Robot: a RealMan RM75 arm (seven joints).
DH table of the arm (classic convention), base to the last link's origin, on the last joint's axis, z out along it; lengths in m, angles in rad. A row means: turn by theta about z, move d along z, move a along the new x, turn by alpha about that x. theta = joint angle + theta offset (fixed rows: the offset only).
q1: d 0.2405  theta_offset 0  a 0  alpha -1.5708
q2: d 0  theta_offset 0  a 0  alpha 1.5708
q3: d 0.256  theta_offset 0  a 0  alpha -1.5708
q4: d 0  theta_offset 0  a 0  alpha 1.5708
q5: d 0.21  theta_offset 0  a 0  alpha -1.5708
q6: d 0  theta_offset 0  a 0  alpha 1.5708
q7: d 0.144  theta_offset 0  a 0  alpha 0
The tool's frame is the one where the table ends.
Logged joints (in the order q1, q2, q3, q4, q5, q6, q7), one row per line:
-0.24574, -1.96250, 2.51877, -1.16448, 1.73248, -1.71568, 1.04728
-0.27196, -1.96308, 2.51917, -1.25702, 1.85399, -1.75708, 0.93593
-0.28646, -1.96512, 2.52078, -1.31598, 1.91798, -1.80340, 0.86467
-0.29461, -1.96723, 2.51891, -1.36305, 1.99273, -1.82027, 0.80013
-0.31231, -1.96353, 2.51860, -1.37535, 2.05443, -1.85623, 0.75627
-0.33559, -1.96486, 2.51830, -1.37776, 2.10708, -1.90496, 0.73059
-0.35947, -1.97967, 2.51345, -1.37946, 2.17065, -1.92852, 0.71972
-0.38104, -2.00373, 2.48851, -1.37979, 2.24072, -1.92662, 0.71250
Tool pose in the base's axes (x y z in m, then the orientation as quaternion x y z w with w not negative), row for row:
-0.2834, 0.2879, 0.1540, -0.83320, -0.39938, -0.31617, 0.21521
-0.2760, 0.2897, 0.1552, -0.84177, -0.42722, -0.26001, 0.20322
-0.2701, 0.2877, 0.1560, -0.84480, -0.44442, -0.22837, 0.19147
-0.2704, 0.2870, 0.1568, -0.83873, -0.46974, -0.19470, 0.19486
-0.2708, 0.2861, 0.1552, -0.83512, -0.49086, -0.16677, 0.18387
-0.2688, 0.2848, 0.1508, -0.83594, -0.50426, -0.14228, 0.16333
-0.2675, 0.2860, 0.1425, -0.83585, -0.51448, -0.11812, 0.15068
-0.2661, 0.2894, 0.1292, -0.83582, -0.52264, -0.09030, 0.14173
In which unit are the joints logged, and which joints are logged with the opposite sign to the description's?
The joints are logged in radians. Opposite sign: q3.
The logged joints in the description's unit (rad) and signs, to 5 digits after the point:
-0.24574, -1.96250, -2.51877, -1.16448, 1.73248, -1.71568, 1.04728
-0.27196, -1.96308, -2.51917, -1.25702, 1.85399, -1.75708, 0.93593
-0.28646, -1.96512, -2.52078, -1.31598, 1.91798, -1.80340, 0.86467
-0.29461, -1.96723, -2.51891, -1.36305, 1.99273, -1.82027, 0.80013
-0.31231, -1.96353, -2.51860, -1.37535, 2.05443, -1.85623, 0.75627
-0.33559, -1.96486, -2.51830, -1.37776, 2.10708, -1.90496, 0.73059
-0.35947, -1.97967, -2.51345, -1.37946, 2.17065, -1.92852, 0.71972
-0.38104, -2.00373, -2.48851, -1.37979, 2.24072, -1.92662, 0.71250

